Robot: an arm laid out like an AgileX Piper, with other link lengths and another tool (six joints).
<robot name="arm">
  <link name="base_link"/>
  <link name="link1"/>
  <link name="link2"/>
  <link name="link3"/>
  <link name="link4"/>
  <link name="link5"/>
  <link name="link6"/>
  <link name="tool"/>
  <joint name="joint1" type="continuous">
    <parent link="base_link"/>
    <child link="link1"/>
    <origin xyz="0 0 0.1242" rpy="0 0 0"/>
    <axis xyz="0 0 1"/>
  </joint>
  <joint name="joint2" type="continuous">
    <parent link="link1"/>
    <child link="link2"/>
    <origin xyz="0 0 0" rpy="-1.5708 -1.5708 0"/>
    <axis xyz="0 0 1"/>
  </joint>
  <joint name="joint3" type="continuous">
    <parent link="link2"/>
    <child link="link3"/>
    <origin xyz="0.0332 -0.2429 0" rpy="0 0 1.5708"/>
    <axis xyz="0 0 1"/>
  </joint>
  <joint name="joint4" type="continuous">
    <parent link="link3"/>
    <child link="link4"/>
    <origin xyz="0.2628 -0.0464 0" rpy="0.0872 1.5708 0"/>
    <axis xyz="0 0 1"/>
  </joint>
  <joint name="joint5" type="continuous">
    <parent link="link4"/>
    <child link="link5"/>
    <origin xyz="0 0 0" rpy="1.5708 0 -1.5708"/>
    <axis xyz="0 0 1"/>
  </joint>
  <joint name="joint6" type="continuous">
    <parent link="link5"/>
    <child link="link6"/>
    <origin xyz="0 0.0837 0" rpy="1.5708 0 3.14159"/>
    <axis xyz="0 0 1"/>
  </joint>
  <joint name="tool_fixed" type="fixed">
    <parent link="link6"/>
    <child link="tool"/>
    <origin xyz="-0.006 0.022 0.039" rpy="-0.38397 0 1.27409"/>
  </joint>
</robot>
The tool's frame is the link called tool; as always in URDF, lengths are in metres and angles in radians. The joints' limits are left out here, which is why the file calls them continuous.
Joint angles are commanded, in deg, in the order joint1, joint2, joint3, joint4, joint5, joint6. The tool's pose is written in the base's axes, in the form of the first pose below.
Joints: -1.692, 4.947, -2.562, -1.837, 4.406, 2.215
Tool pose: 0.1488 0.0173 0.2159 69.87 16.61 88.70
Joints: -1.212, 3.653, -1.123, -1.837, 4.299, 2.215
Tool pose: 0.1476 0.0185 0.2098 69.91 16.61 89.20
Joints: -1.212, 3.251, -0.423, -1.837, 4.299, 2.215
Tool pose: 0.1475 0.0185 0.2061 70.22 16.61 89.29
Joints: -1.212, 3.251, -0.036, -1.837, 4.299, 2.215
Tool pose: 0.1477 0.0185 0.2035 70.63 16.61 89.40
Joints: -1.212, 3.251, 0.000, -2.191, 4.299, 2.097
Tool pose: 0.1477 0.0185 0.2030 70.67 17.08 89.41
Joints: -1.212, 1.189, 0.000, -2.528, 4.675, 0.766
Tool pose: 0.1448 0.0187 0.2068 68.91 18.75 88.87
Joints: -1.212, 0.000, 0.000, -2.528, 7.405, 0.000
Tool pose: 0.1433 0.0185 0.2037 70.55 19.50 89.31
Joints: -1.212, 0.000, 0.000, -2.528, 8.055, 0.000
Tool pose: 0.1433 0.0185 0.2023 71.24 19.49 89.51
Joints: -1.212, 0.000, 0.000, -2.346, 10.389, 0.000
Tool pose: 0.1431 0.0183 0.1974 73.70 19.26 90.25
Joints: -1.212, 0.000, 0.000, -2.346, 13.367, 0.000
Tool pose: 0.1427 0.0180 0.1910 76.85 19.15 91.16
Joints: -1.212, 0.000, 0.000, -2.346, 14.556, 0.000
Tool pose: 0.1424 0.0179 0.1885 78.11 19.09 91.53
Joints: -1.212, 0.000, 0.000, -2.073, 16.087, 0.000
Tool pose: 0.1419 0.0180 0.1853 79.71 18.74 92.01
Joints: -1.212, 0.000, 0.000, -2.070, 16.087, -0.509
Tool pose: 0.1419 0.0180 0.1851 79.74 19.23 92.12
